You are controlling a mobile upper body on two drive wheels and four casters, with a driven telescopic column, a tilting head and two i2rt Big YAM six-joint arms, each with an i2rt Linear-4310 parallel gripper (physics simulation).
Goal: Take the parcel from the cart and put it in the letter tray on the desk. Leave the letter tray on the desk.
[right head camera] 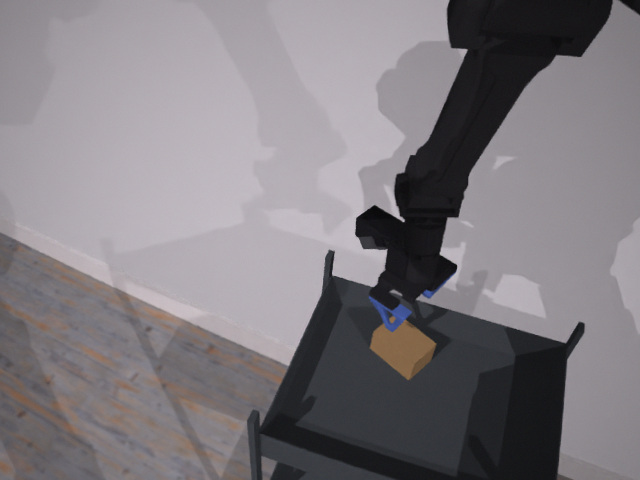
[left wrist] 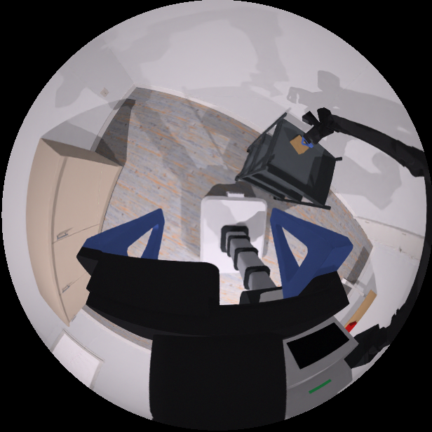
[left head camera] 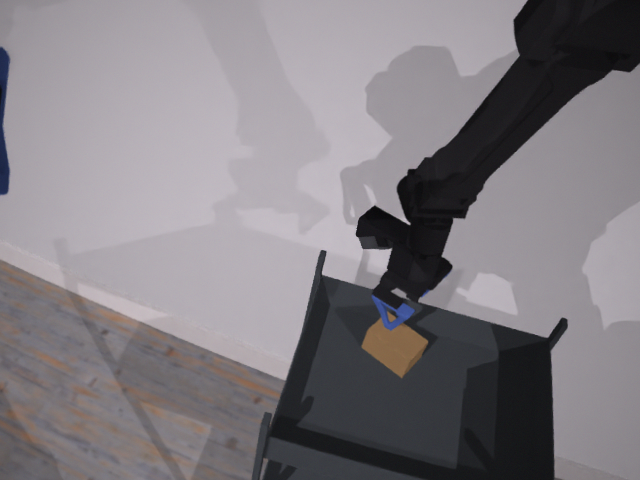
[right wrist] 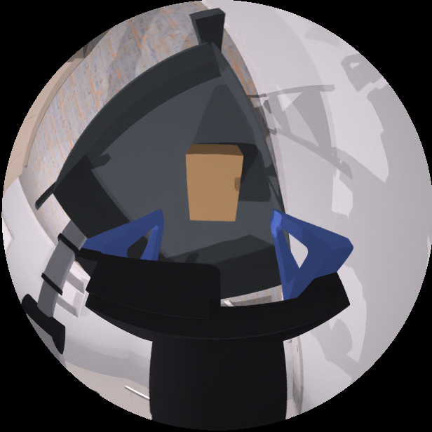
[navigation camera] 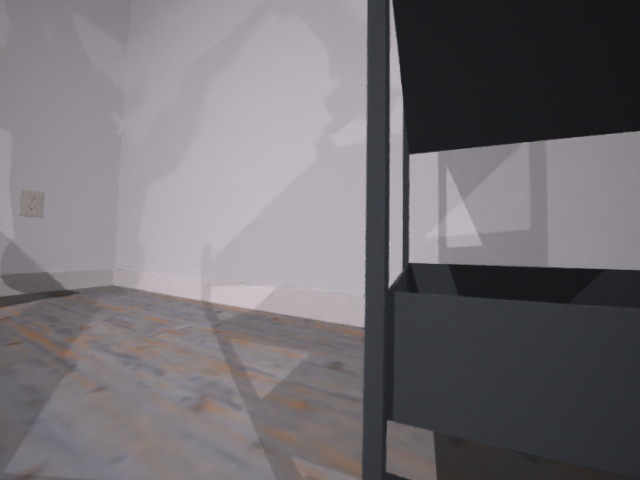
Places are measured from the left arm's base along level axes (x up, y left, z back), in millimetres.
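Pixels of known places: right gripper, fingertip midpoint: (right head camera: 408, 312) (left head camera: 403, 311).
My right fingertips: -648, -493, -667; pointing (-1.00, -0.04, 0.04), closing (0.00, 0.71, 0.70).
Behind a point stands the place of what it marks, as x, y, z.
The parcel (left head camera: 392, 348) {-704, -480, -633} (right head camera: 402, 347) {-704, -489, -638} (left wrist: 299, 145) (right wrist: 214, 187), a tan box, lies on the top tray of the dark grey cart (left head camera: 372, 408) {-754, -441, -549} (right head camera: 382, 413) {-754, -454, -543} (left wrist: 300, 172) (right wrist: 145, 150) (navigation camera: 377, 258) {-1198, -251, -465}. My right gripper (left head camera: 408, 310) {-648, -493, -667} (right head camera: 410, 312) {-648, -493, -667} (right wrist: 216, 215) is open and empty, above the parcel's near end; in the right wrist view the parcel lies between the lines of its two fingers. My left gripper (left wrist: 216, 214) is open and empty, far from the cart; one blue finger (left head camera: 4, 124) {-82, -71, -323} shows at the left edge of the left head view. I cannot make out the letter tray or the desk.
The cart has raised walls and corner posts and stands close to the wall (left head camera: 155, 129) {-688, -55, -1209} (navigation camera: 248, 155) {-847, 66, -1269}. In the left wrist view, a beige cabinet (left wrist: 82, 200) stands at the left, and a tan strip (left wrist: 364, 306) with a red thing (left wrist: 351, 327) shows at the lower right.
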